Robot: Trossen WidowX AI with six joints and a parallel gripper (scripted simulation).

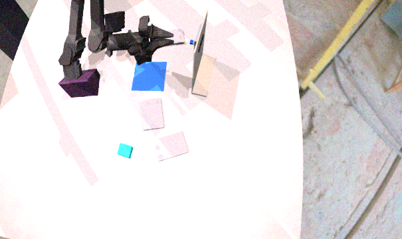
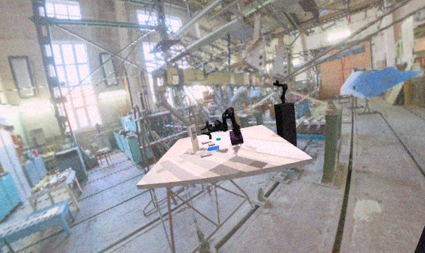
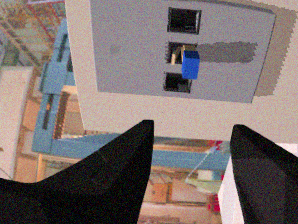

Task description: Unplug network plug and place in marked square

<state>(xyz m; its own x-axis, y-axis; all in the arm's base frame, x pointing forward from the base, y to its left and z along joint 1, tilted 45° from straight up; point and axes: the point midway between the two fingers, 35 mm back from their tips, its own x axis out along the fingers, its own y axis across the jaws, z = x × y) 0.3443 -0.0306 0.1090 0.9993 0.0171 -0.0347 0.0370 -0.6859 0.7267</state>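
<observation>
Now: gripper tip 70 mm short of the network plug and 20 mm to the left of it. Also, from my gripper tip: upright panel 90 mm ahead, 80 mm below, 20 mm to the right; then blue square 210 mm below, 100 mm behind, 20 mm to the right; then cyan cube 300 mm to the right, 190 mm below, 180 mm behind.
</observation>
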